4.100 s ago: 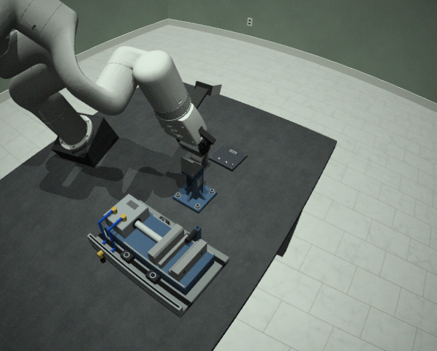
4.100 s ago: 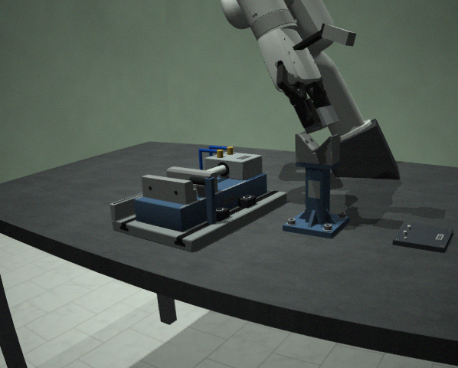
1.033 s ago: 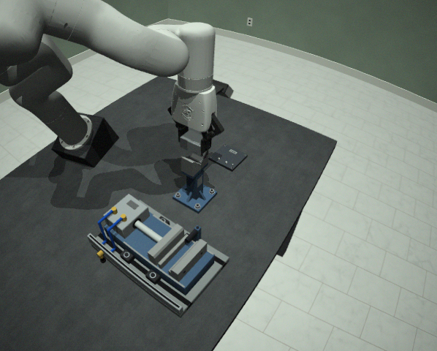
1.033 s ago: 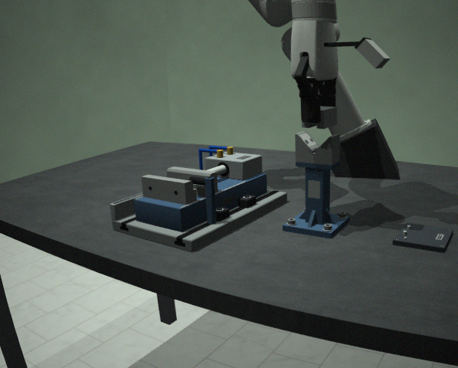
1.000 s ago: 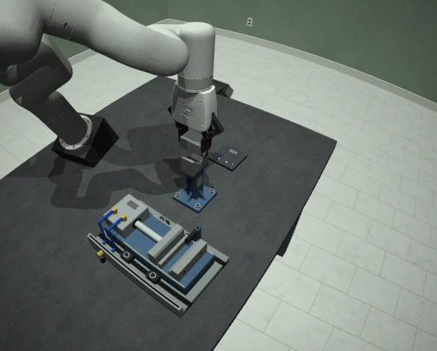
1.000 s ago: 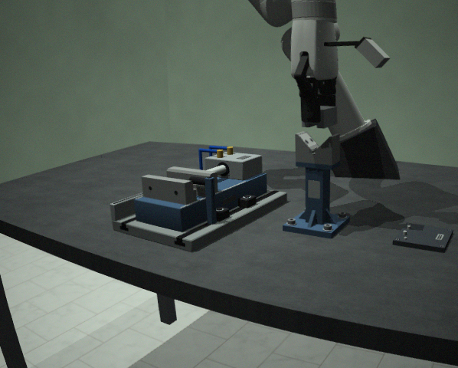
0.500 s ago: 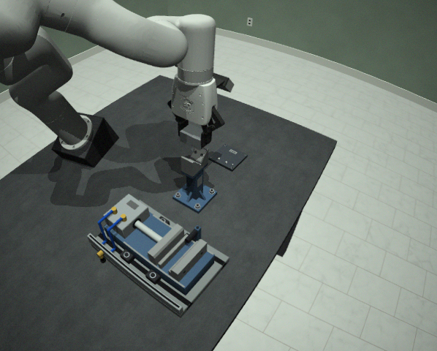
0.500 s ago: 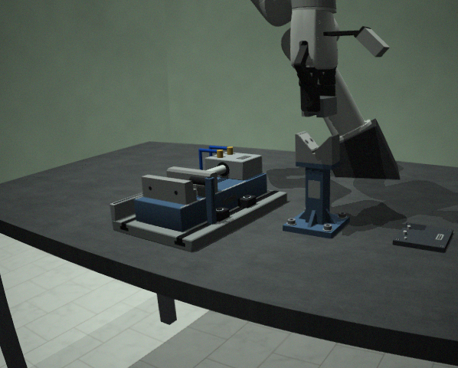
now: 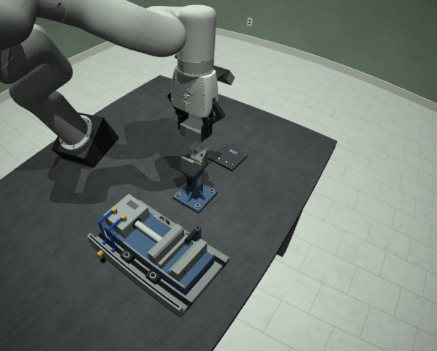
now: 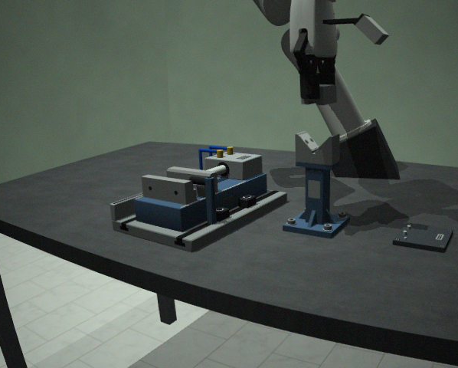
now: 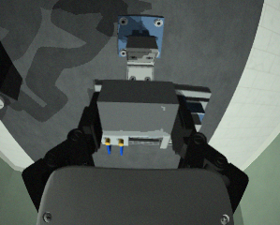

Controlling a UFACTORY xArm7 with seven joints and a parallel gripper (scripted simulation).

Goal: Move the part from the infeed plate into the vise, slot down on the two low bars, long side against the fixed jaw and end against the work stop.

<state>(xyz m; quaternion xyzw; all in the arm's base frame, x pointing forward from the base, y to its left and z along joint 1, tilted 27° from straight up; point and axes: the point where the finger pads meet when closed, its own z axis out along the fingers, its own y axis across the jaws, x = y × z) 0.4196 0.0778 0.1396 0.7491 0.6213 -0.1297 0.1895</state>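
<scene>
My gripper is now 24 cm to the left of the fixed jaw, 16 cm above it and 10 cm short of it. Round my hand: work stop: 19 cm to the right, 15 cm below, 8 cm ahead; part: 2 cm below; blue stand: 18 cm below.
</scene>
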